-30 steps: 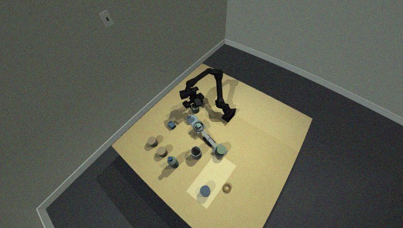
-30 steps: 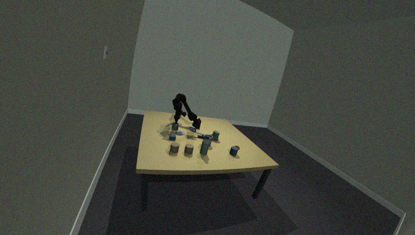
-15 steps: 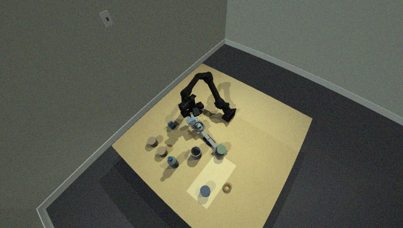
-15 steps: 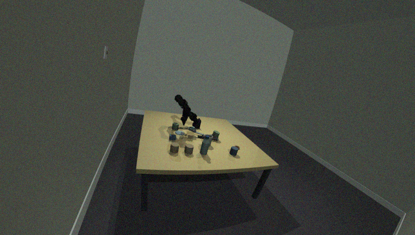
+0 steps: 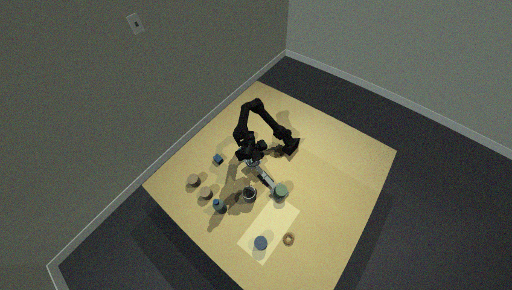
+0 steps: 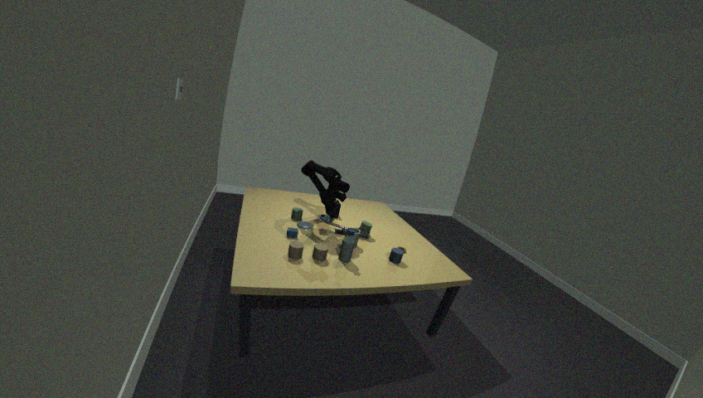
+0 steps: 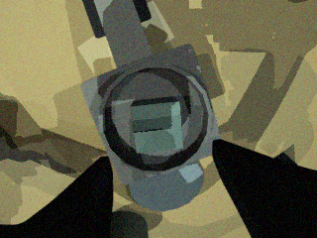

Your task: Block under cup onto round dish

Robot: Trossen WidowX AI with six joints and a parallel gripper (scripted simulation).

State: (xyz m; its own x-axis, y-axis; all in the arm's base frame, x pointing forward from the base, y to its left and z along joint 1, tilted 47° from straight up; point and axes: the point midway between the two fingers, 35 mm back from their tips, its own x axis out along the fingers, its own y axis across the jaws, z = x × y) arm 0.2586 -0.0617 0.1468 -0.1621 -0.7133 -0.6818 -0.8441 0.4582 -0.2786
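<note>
The light blue round dish lies 13 cm below my gripper tip, 11 cm to the right of it and 5 cm behind it. Round my gripper tip: balance 11 cm to the left, 11 cm below, 4 cm ahead; then balance beam 12 cm to the left, 9 cm below, 4 cm ahead; then grey mug 19 cm ahead, 9 cm to the left, 9 cm below.
</note>
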